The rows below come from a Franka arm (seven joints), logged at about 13 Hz.
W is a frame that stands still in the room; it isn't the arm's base.
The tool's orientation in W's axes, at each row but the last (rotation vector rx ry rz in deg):
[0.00, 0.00, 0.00]
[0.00, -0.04, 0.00]
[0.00, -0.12, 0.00]
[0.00, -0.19, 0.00]
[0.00, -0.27, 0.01]
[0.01, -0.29, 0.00]
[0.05, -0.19, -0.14]
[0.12, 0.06, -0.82]
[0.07, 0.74, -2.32]
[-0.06, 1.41, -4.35]
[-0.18, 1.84, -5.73]
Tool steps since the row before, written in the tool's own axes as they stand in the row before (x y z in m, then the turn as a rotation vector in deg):
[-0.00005, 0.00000, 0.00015, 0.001, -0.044, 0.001]
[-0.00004, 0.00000, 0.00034, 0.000, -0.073, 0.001]
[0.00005, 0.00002, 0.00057, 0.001, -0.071, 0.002]
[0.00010, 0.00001, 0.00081, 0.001, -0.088, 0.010]
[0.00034, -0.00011, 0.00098, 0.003, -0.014, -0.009]
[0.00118, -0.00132, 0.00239, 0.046, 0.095, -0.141]
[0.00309, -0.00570, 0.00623, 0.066, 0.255, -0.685]
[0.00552, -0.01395, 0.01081, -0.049, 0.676, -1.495]
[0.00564, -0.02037, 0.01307, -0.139, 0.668, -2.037]
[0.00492, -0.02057, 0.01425, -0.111, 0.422, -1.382]
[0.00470, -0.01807, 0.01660, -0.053, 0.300, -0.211]
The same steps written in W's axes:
[-0.00005, 0.00000, 0.00015, 0.001, -0.044, 0.001]
[-0.00004, 0.00000, 0.00034, 0.000, -0.073, 0.001]
[0.00005, 0.00002, 0.00057, 0.001, -0.071, 0.002]
[0.00010, 0.00001, 0.00081, 0.001, -0.088, 0.010]
[0.00034, -0.00011, 0.00098, 0.003, -0.014, -0.009]
[0.00117, -0.00132, 0.00240, 0.047, 0.095, -0.141]
[0.00306, -0.00571, 0.00624, 0.069, 0.255, -0.685]
[0.00533, -0.01405, 0.01077, -0.041, 0.680, -1.494]
[0.00498, -0.02060, 0.01298, -0.138, 0.676, -2.034]
[0.00370, -0.02088, 0.01417, -0.113, 0.429, -1.380]
[0.00341, -0.01842, 0.01653, -0.030, 0.303, -0.211]

